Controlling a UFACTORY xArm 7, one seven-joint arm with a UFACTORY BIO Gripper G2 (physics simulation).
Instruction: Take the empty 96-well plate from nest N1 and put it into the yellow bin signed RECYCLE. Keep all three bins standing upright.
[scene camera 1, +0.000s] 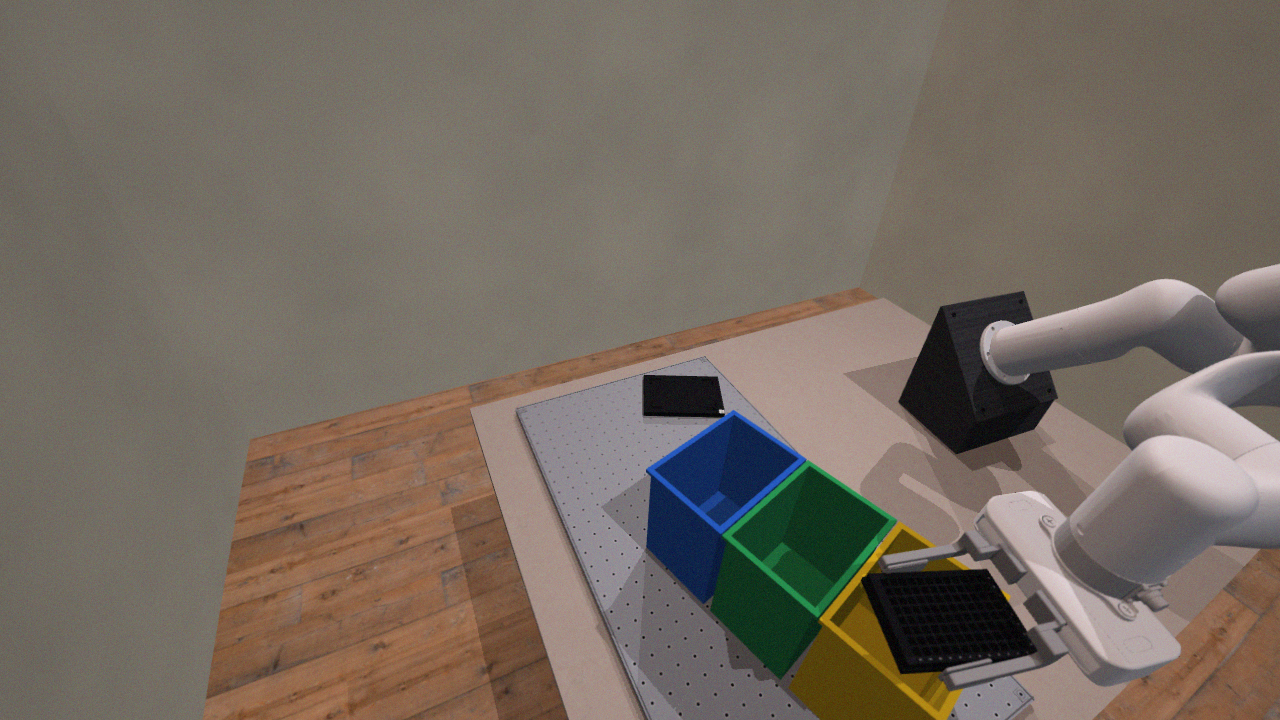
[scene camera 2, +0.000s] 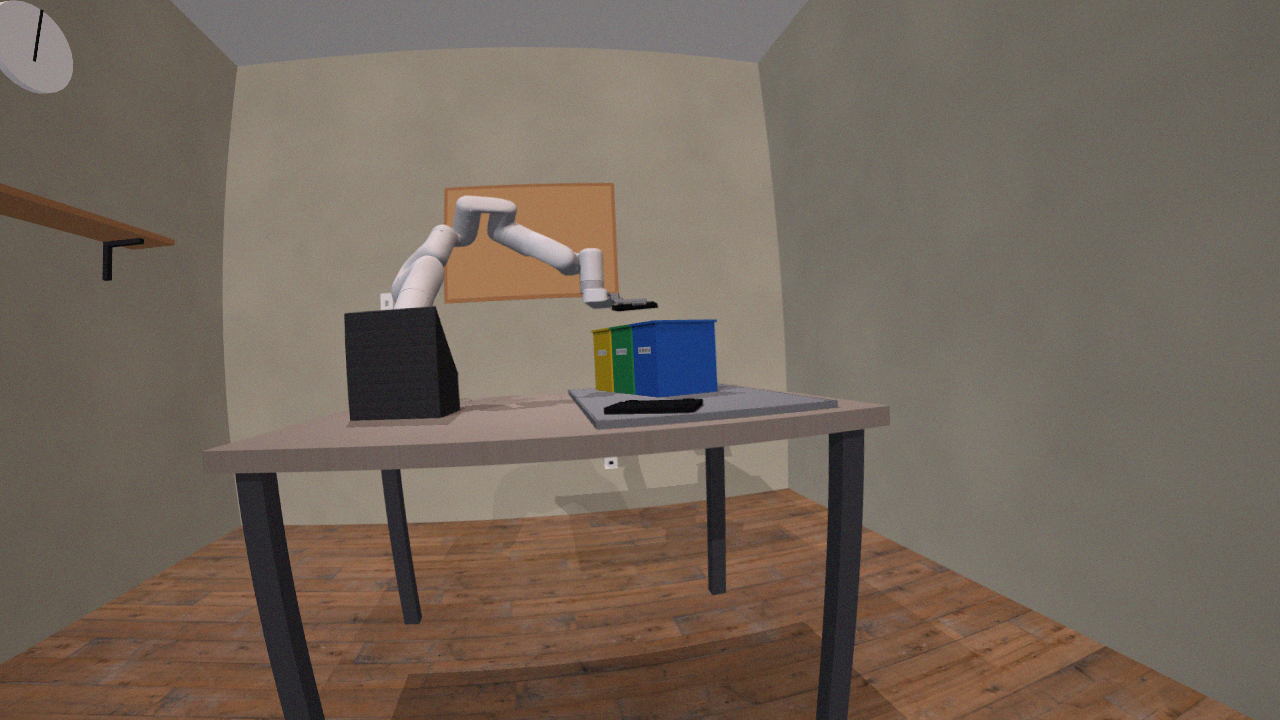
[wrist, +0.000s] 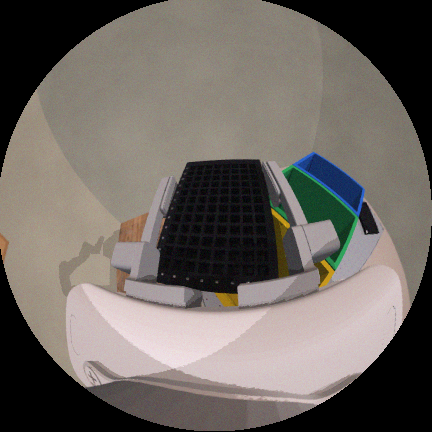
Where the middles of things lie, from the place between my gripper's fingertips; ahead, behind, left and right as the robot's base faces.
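The black 96-well plate (scene camera 1: 932, 620) is 10 mm below my hand, 10 mm to the left of it and 40 mm behind it. Counted from that same hand, the yellow bin (scene camera 2: 602, 337) sits 160 mm below, 70 mm behind and 30 mm to the right of it. As for the green bin (scene camera 1: 785, 562), I find it 150 mm to the right of my hand, 10 mm behind it and 160 mm below it, while the blue bin (scene camera 1: 700, 490) is 270 mm to the right of my hand, 50 mm ahead of it and 160 mm below it.
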